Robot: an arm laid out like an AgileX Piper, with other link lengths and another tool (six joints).
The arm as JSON. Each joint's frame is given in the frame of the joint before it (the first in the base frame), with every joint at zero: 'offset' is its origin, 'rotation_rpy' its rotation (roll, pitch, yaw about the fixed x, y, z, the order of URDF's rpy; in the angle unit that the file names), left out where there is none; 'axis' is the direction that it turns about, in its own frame. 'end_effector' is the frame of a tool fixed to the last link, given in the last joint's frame.
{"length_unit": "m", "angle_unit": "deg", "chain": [
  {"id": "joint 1", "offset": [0.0, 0.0, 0.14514], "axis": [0.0, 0.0, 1.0]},
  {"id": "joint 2", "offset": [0.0, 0.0, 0.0], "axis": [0.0, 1.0, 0.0]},
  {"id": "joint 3", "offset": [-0.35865, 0.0, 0.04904], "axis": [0.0, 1.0, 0.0]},
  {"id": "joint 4", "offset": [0.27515, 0.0, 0.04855], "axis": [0.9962, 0.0, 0.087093]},
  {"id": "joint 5", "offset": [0.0, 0.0, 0.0], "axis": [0.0, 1.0, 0.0]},
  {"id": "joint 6", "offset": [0.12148, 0.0, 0.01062], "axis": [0.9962, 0.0, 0.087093]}
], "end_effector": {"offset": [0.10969, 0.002, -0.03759], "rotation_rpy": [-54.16, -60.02, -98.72]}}
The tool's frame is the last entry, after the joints.
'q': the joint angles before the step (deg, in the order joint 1, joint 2, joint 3, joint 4, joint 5, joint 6). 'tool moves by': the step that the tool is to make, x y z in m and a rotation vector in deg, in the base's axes. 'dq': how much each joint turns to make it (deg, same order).
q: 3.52 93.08 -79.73 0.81 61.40 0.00
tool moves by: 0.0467 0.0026 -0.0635 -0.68 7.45 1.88
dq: 0.00 13.56 -6.32 0.36 0.27 -2.04
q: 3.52 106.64 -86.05 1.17 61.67 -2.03
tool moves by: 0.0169 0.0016 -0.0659 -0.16 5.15 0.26
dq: -0.01 8.76 -0.30 0.28 -3.30 -0.44
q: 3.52 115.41 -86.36 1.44 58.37 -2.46
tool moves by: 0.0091 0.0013 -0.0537 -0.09 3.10 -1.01
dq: -0.01 6.67 -0.05 0.05 -3.54 0.90
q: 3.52 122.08 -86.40 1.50 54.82 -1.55
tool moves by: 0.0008 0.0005 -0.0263 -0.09 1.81 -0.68
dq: 0.00 3.21 -0.01 0.00 -1.41 0.65
